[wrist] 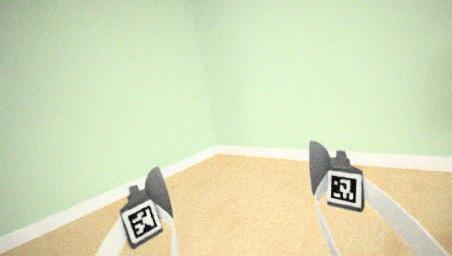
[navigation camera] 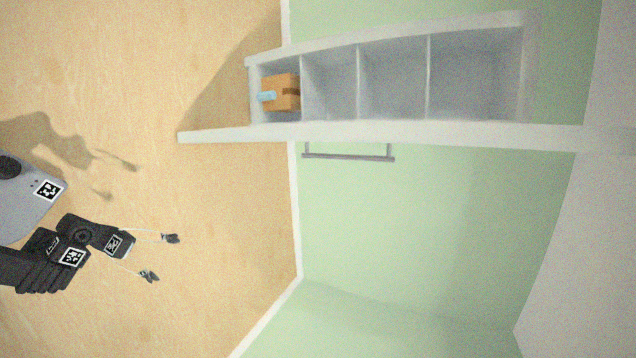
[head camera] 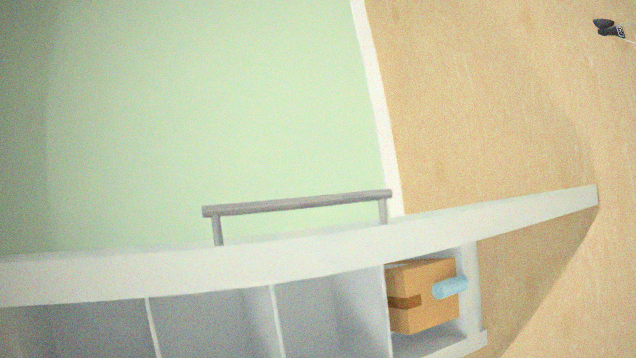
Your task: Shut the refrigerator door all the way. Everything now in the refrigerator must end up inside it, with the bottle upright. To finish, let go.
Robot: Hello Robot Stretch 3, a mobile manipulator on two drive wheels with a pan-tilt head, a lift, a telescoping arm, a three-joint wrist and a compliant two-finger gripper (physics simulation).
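Frame: origin at the robot's base, x ahead, y left, z up, level; centimetres.
Where they show: gripper, between the fingertips: [wrist: 236, 172] [navigation camera: 169, 259]; robot's base, origin of its link: [navigation camera: 4, 166].
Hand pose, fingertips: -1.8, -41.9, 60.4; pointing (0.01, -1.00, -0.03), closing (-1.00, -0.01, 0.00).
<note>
Each offset is from my fingertips to the top centre of the thing, as dx, dy, dz. "spot": to the spot under its first point. Level surfaces: height alone.
The refrigerator door [head camera: 300, 265] [navigation camera: 400, 134] stands open, seen nearly edge-on, with a grey bar handle @(spot: +50.5, -8.8, +43.1) [head camera: 300, 203] [navigation camera: 347, 157] on its outer side. Beyond it is the open refrigerator [head camera: 472, 290] [navigation camera: 400, 31], with white shelves. Its lowest compartment holds a brown cardboard box @(+138.9, -37.5, -20.6) [head camera: 430, 310] [navigation camera: 280, 102] and a light-blue bottle @(+120.2, -23.8, -33.3) [head camera: 450, 287] [navigation camera: 266, 95], which looks upright beside the box. My gripper [navigation camera: 160, 256] [wrist: 236, 172] is open and empty, on the handle side and apart from the door. In the head view, one fingertip shows at the upper right. The wrist view does not show the door.
Green walls [head camera: 215, 100] [navigation camera: 390, 225] [wrist: 100, 100] with a white baseboard meet in a corner beyond the gripper. The wooden floor @(dz -60.3) [head camera: 480, 125] [navigation camera: 225, 210] [wrist: 240, 220] lies below. The robot's grey base [navigation camera: 25, 200] shows at the left of the navigation view.
</note>
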